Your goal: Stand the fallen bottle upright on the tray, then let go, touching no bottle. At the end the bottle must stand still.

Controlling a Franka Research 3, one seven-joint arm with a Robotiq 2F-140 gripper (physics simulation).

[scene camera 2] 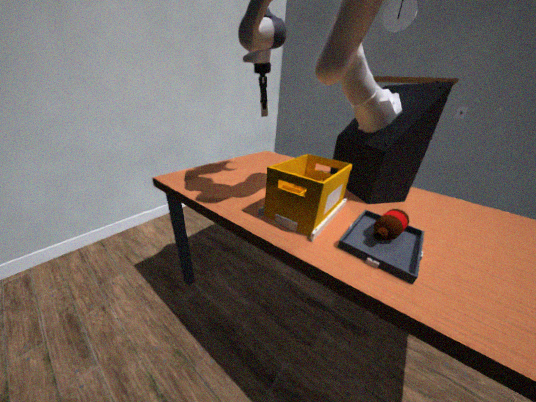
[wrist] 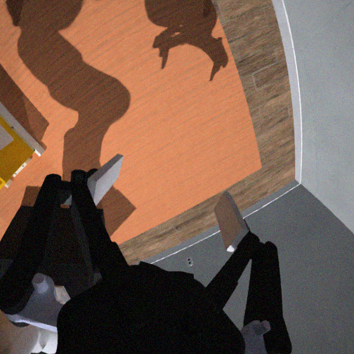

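A brown bottle (scene camera 2: pixel 385 228) with a red part (scene camera 2: pixel 399 216) lies on its side in the dark grey tray (scene camera 2: pixel 356 248), towards the tray's back. Its neck points to the front left in the scene view. The bottle and the tray do not show in the wrist view. My gripper (scene camera 2: pixel 264 113) (wrist: pixel 171 184) is open and empty, its two fingers wide apart in the wrist view. It hangs high in the air above the far left part of the table, well away from the bottle and higher than the crate.
A yellow crate (scene camera 2: pixel 292 207) (wrist: pixel 14 159) stands on the wooden table (scene camera 2: pixel 470 280) (wrist: pixel 190 125), between my gripper and the tray. A large black block (scene camera 2: pixel 369 167) under the arm's base stands behind the crate and tray. Walls rise beyond the table's far end.
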